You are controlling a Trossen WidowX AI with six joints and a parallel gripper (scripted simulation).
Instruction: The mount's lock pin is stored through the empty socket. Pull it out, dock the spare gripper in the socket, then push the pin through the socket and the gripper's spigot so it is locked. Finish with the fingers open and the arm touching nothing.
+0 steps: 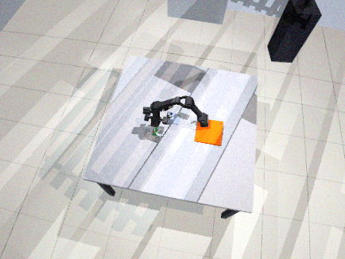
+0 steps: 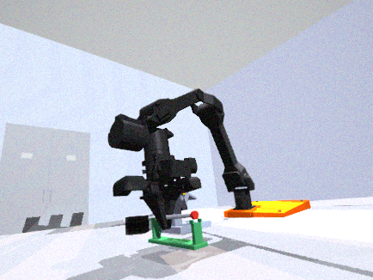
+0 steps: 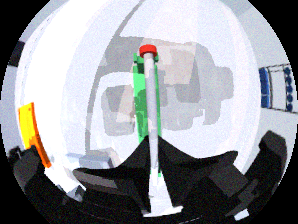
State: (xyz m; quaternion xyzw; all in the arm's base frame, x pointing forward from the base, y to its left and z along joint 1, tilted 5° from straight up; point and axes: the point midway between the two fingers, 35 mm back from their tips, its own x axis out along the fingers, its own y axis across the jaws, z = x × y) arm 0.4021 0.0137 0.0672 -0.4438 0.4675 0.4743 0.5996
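My gripper tip is now 2 cm to the right of the green rack. Round my gripper tip: spare gripper 21 cm to the right, 11 cm behind; then grey mount 13 cm behind, 6 cm to the right, 3 cm above.
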